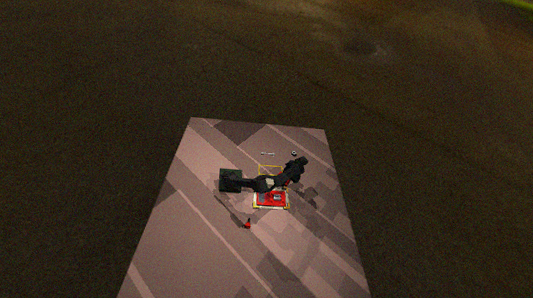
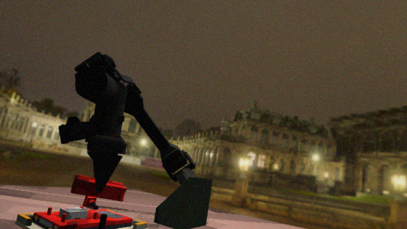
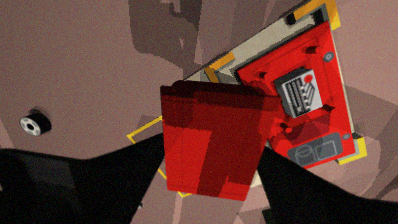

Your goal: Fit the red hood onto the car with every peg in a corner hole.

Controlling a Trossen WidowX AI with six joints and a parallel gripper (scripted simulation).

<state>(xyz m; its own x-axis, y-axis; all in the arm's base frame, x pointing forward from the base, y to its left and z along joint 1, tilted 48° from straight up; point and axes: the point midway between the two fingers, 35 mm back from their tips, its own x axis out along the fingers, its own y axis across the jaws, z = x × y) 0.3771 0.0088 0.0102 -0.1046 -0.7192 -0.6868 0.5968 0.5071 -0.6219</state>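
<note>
My gripper tip is 100 mm to the left of the grey engine block, 80 mm above it and 40 mm past it. From my gripper tip the other things lie so: small grey tool (290 mm to the left, 100 mm below, 90 mm behind); red hood (10 mm above).
</note>
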